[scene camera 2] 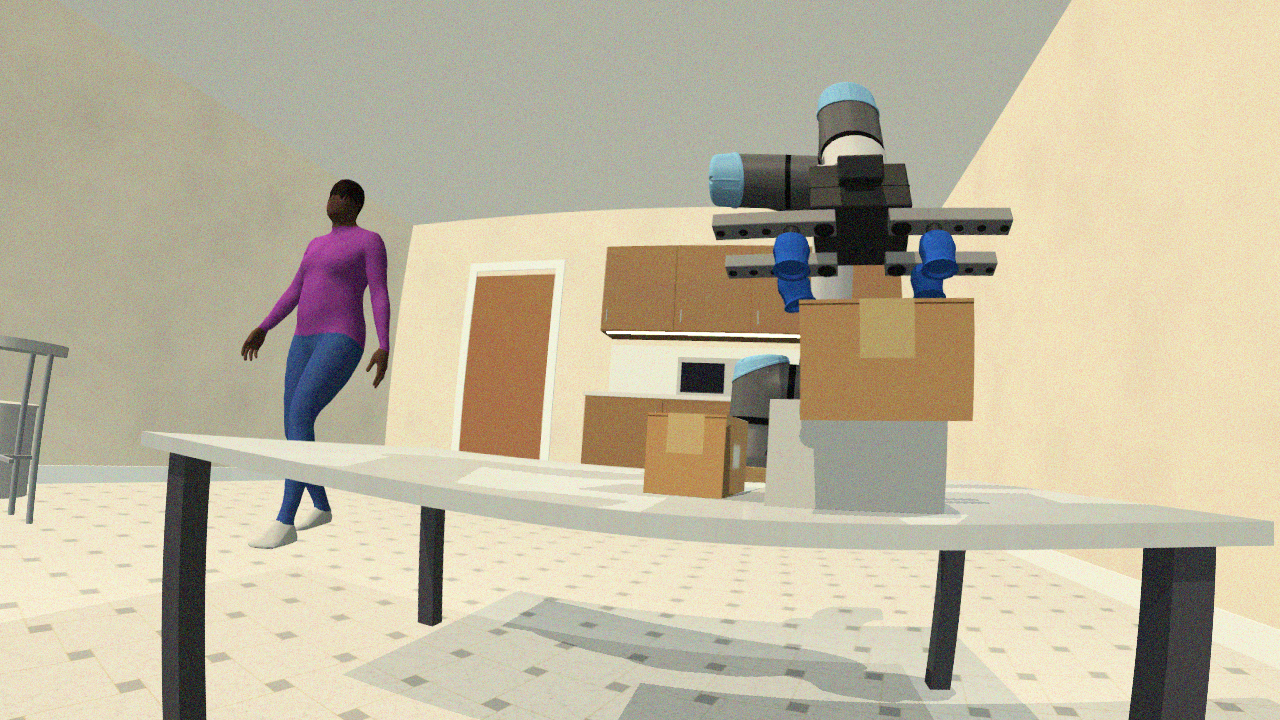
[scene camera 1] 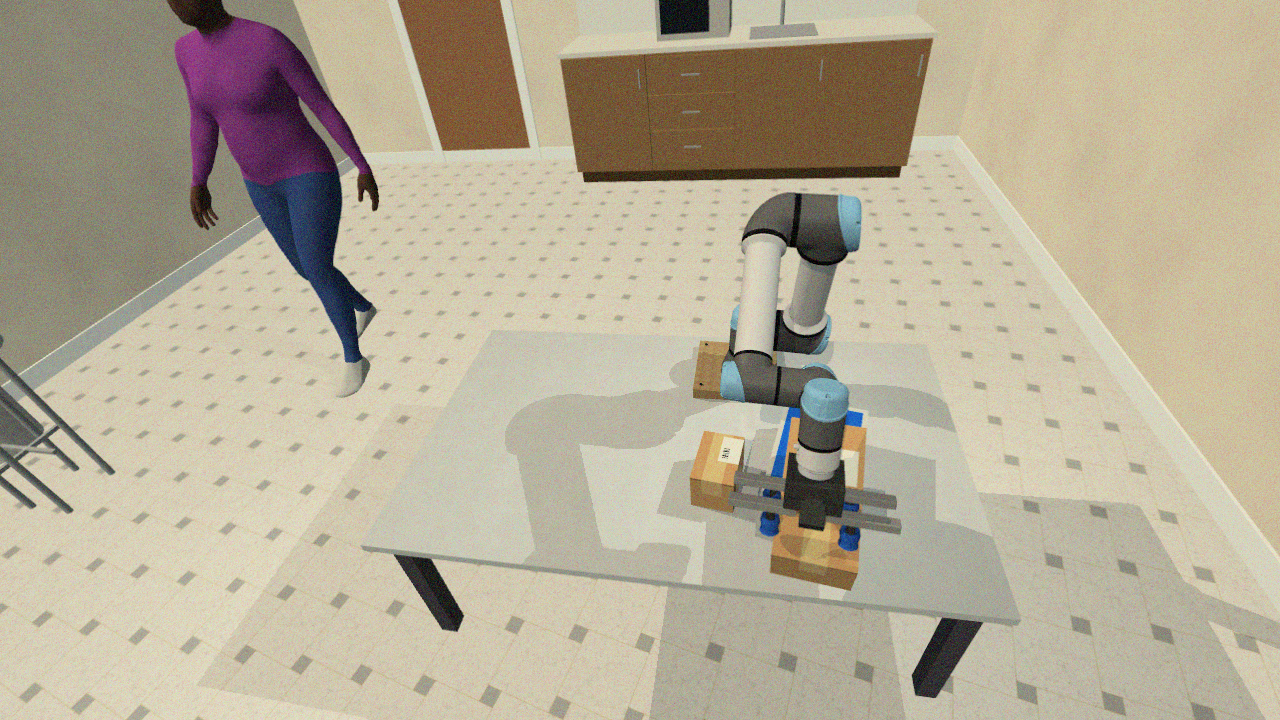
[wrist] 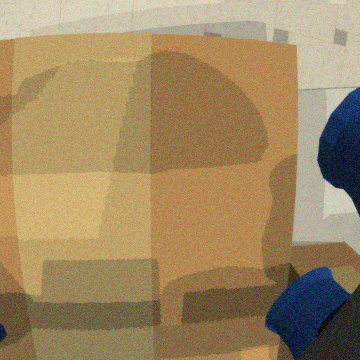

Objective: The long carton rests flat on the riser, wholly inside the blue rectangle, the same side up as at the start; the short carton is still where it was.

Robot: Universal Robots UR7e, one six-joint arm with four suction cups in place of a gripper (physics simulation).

Note:
My suction head [scene camera 2: 791, 251] is stuck to a long carton [scene camera 2: 871, 359], which still rests on a grey riser [scene camera 2: 884, 466]. A short carton [scene camera 2: 698, 455] rests on the table.
The long carton is seen too in scene camera 1 [scene camera 1: 810, 555] and in the wrist view [wrist: 155, 174]. The short carton shows as well in scene camera 1 [scene camera 1: 719, 455] and in the wrist view [wrist: 303, 258]. My suction head also shows in scene camera 1 [scene camera 1: 847, 542] and in the wrist view [wrist: 295, 315].

